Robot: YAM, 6 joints.
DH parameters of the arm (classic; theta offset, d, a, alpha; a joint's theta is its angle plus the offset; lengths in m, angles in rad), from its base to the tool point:
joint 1: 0 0.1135 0.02 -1.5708
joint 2: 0 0 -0.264 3.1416
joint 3: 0.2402 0 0.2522 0
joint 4: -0.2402 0 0.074 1.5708
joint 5: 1.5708 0 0 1.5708
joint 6: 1.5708 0.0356 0 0
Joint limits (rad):
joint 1: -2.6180..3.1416
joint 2: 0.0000..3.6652
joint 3: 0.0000..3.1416
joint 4: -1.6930..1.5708
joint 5: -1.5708..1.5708
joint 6: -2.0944..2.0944
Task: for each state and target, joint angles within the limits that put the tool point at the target. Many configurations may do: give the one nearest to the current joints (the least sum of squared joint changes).
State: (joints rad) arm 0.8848 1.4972 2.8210 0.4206 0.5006 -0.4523
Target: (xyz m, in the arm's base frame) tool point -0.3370 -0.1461 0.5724
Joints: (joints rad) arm 0.3605 1.0912 3.1416 0.7501 0.5243 -0.4523
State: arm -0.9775 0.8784 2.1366 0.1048 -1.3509 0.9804
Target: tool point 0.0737 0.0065 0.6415
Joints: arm -0.4060 1.1210 1.9888 0.0706 -1.3994 0.9804
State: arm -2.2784 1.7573 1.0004 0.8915 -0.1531 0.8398
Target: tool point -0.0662 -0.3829 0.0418
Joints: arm -1.7594 2.2258 0.8858 0.7967 -0.1917 0.8398
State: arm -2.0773 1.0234 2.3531 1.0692 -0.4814 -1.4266
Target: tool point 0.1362 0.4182 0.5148
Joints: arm -1.8560 0.6710 2.6480 0.8236 -0.3748 -1.4266
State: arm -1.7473 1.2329 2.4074 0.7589 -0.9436 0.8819
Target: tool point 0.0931 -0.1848 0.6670
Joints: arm -1.2468 1.6012 2.2625 0.6916 -0.9724 0.8819
